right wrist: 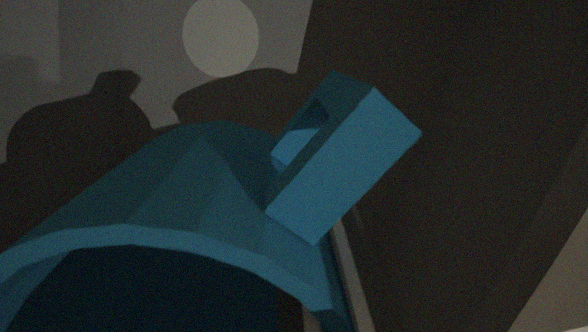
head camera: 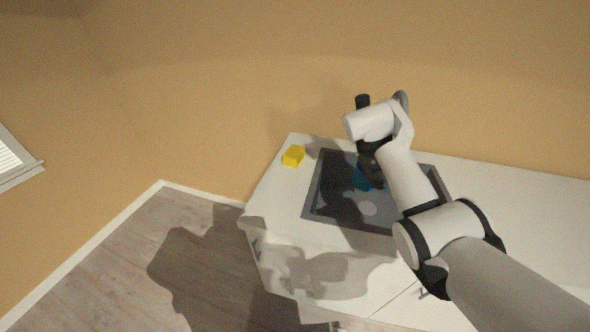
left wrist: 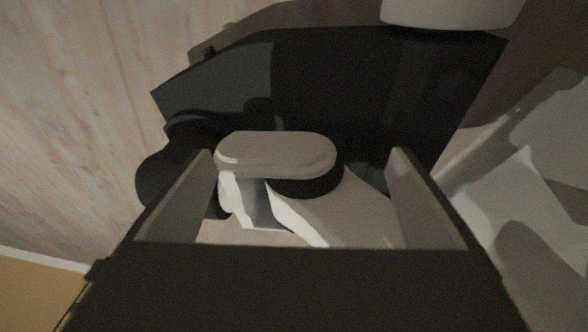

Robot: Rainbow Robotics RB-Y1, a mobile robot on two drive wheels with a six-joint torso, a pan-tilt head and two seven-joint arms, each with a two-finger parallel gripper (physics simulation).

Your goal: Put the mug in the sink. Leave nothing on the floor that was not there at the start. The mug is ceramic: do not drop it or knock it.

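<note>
My right gripper is shut on the blue mug. The arm partly hides the mug in the head view. The right wrist view shows its rim, side and boxy handle. The mug appears over the dark grey sink, in the half farther from the camera, behind the round drain. Whether its base touches the sink bottom is hidden. My left gripper is open and empty, away from the sink, with parts of the robot's body behind its fingers.
A yellow sponge-like block lies on the white counter left of the sink. A grey curved tap shows behind the right wrist. The wall stands behind the counter. Cabinet handles stick out from the counter's front and side. Wooden floor lies at left.
</note>
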